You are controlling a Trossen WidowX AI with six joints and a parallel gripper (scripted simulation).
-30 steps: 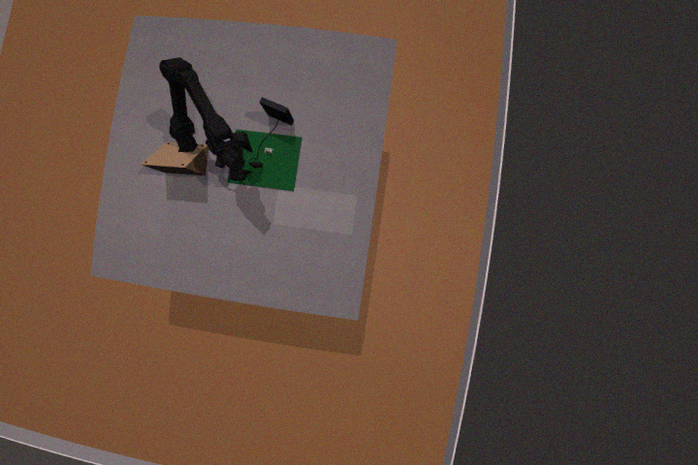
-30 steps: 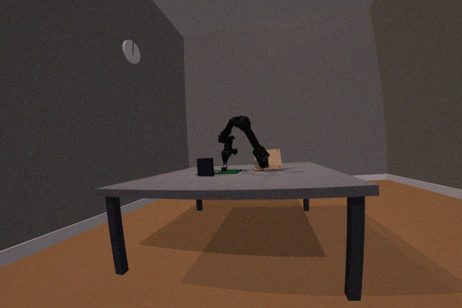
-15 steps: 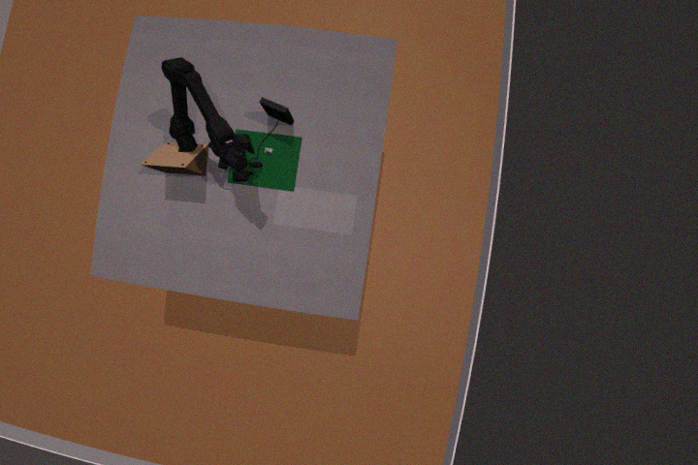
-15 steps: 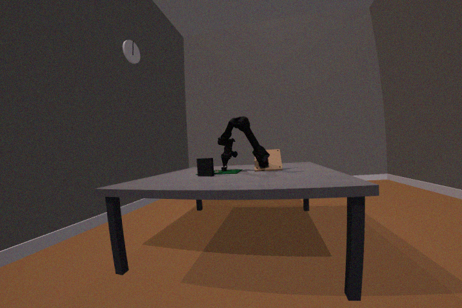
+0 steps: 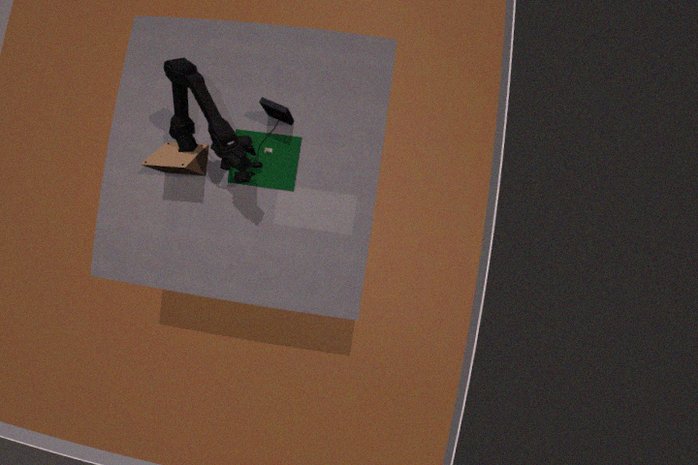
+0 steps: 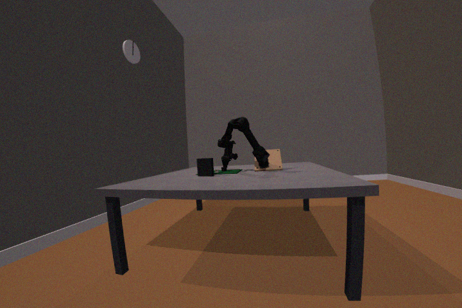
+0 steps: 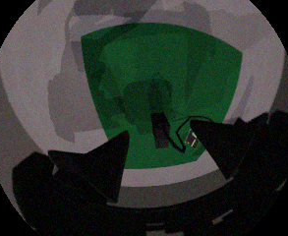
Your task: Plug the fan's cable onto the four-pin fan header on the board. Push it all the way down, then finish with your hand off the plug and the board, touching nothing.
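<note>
Now: the green board 4 cm ahead of my gripper tip, 3 cm to the left of it and 4 cm below it. From my gripper tip the other things lie so: fan header (6 cm ahead, 7 cm to the left, 2 cm below); fan plug (1 cm ahead); black fan (10 cm ahead, 21 cm to the left, 3 cm above).
</note>
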